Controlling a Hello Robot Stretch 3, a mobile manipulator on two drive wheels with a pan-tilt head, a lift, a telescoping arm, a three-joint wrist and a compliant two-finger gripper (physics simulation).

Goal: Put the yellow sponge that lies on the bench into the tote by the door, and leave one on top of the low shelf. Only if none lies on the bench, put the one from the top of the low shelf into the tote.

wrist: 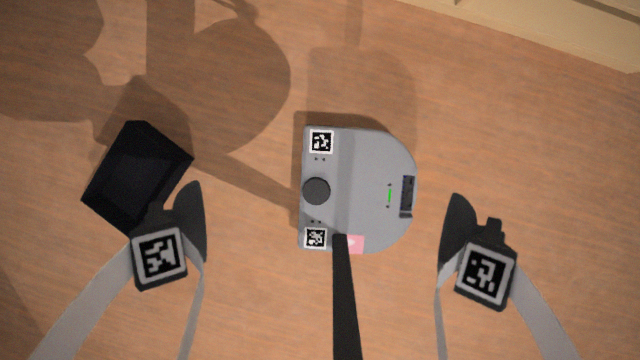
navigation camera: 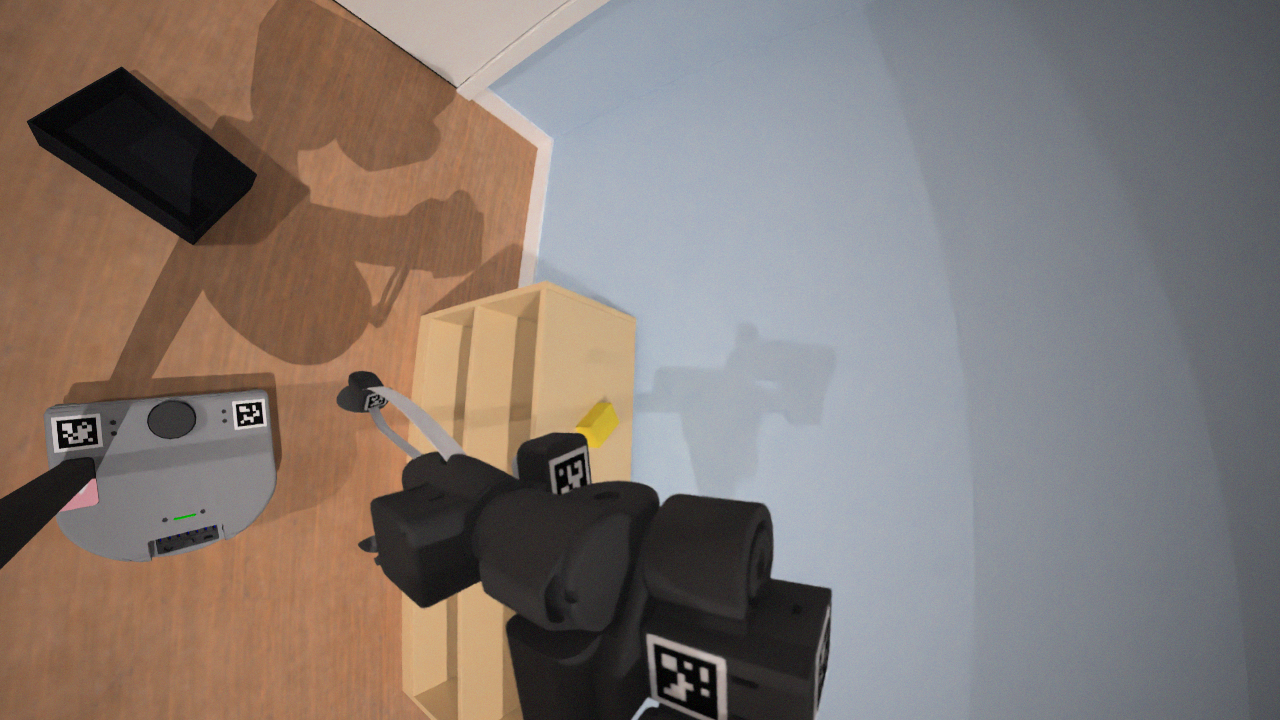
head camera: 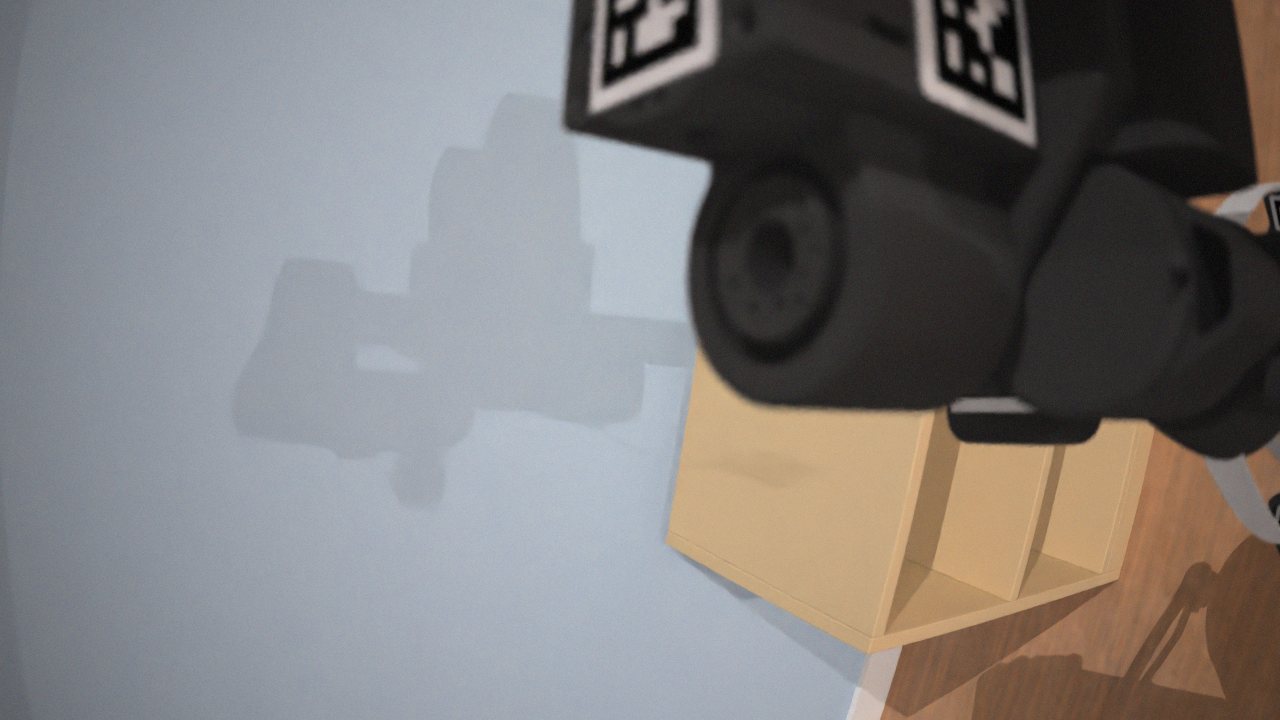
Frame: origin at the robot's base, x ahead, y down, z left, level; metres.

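Seen in the pictures: gripper, fingertip midpoint: [wrist: 323, 215] [navigation camera: 364, 466]; robot's base, link origin: [wrist: 319, 180] [navigation camera: 173, 417].
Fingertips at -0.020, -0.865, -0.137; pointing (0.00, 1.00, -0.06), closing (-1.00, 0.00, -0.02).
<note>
Pixels of each thing's top centre, then the offset from my fingertips to it, as dx, dy, dz.
- yellow sponge, top centre: [navigation camera: 605, 424] -0.076, +0.210, -0.614
- black tote, top centre: [navigation camera: 158, 151] [wrist: 128, 181] +0.585, +0.765, +0.160
A yellow sponge [navigation camera: 597, 424] lies on top of the low shelf [navigation camera: 583, 344] [head camera: 787, 528] [wrist: 565, 37], near its wall side and beside a dark part of my wrist in the navigation view. In the head view my wrist hides part of the shelf top, and the sponge does not show there. My gripper [navigation camera: 365, 467] [wrist: 323, 215] is open and empty, its fingers apart, off the open front of the shelf and facing my base. The black tote [navigation camera: 143, 152] [wrist: 136, 172] stands on the floor and looks empty. The bench does not show in these views.
My grey base [navigation camera: 179, 474] [wrist: 370, 200] stands on the wooden floor, with the dark mast [wrist: 345, 300] rising from it. A blue wall [head camera: 268, 582] [navigation camera: 895, 268] runs behind the shelf. A white door area [navigation camera: 456, 26] is at the top of the navigation view.
</note>
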